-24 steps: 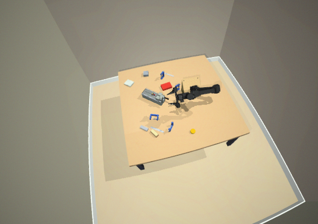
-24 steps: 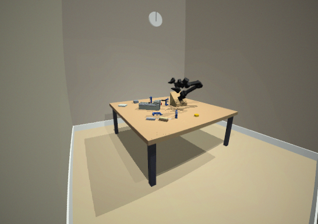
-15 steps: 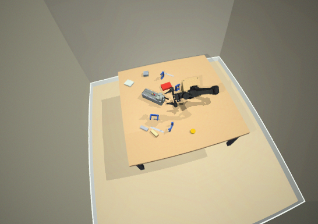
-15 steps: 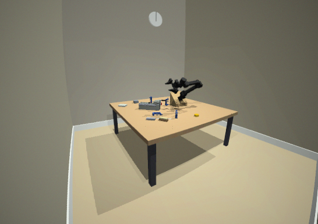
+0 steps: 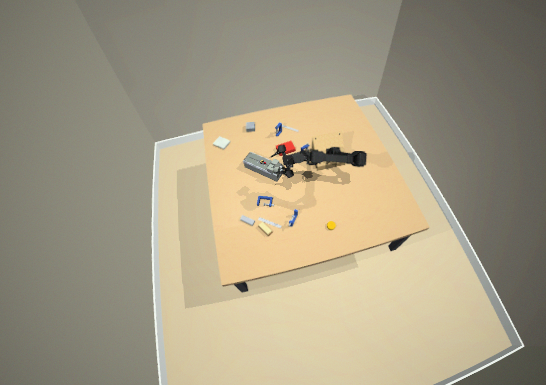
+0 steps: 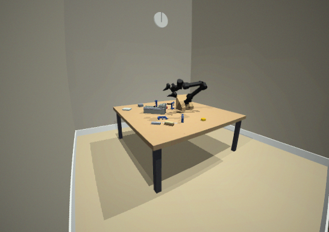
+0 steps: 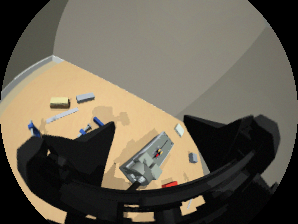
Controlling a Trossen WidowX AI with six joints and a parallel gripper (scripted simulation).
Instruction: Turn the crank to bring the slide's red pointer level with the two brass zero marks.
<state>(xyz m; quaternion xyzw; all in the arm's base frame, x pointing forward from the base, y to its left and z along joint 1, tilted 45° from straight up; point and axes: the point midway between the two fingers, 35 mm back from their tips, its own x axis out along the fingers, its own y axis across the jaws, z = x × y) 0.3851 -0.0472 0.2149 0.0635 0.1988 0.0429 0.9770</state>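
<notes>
Now: gripper tip 90 mm past the dark crank handle, 50 mm to the left of it and 140 mm above it. Round my gripper tip: red pointer (20 mm ahead, 160 mm to the right, 180 mm below); tan block (120 mm ahead, 260 mm to the left, 240 mm below); yellow disc (260 mm behind, 350 mm to the left, 250 mm below).
</notes>
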